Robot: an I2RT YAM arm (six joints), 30 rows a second.
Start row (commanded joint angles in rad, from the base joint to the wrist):
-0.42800, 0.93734, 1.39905, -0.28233, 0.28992, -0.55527
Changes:
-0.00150, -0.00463, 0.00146, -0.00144, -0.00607, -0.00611
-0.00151, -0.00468, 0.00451, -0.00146, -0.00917, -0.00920
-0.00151, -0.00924, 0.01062, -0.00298, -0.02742, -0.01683
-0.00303, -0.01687, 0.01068, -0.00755, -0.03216, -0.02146
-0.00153, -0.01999, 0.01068, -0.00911, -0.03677, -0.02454
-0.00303, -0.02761, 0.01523, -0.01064, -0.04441, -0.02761
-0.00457, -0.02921, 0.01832, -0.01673, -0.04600, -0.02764
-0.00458, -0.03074, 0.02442, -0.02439, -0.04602, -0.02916
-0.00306, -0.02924, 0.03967, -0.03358, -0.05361, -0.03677
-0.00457, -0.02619, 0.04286, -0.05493, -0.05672, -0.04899
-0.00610, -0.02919, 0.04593, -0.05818, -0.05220, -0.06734
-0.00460, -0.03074, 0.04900, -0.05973, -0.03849, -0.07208
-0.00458, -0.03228, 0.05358, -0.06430, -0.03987, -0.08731
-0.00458, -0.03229, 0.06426, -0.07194, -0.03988, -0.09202
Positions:
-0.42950, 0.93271, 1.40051, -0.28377, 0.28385, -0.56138
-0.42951, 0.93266, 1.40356, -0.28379, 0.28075, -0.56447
-0.42951, 0.92810, 1.40967, -0.28531, 0.26250, -0.57210
-0.43103, 0.92047, 1.40973, -0.28988, 0.25776, -0.57673
-0.42953, 0.91735, 1.40973, -0.29144, 0.25315, -0.57981
-0.43103, 0.90973, 1.41428, -0.29297, 0.24551, -0.58288
-0.43257, 0.90813, 1.41737, -0.29906, 0.24392, -0.58291
-0.43258, 0.90660, 1.42347, -0.30672, 0.24390, -0.58443
-0.43106, 0.90810, 1.43872, -0.31591, 0.23631, -0.59204
-0.43257, 0.91115, 1.44191, -0.33726, 0.23320, -0.60426
-0.43410, 0.90815, 1.44498, -0.34051, 0.23772, -0.62261
-0.43260, 0.90660, 1.44805, -0.34206, 0.25143, -0.62735
-0.43258, 0.90506, 1.45263, -0.34663, 0.25005, -0.64258
-0.43258, 0.90505, 1.46331, -0.35427, 0.25004, -0.64729

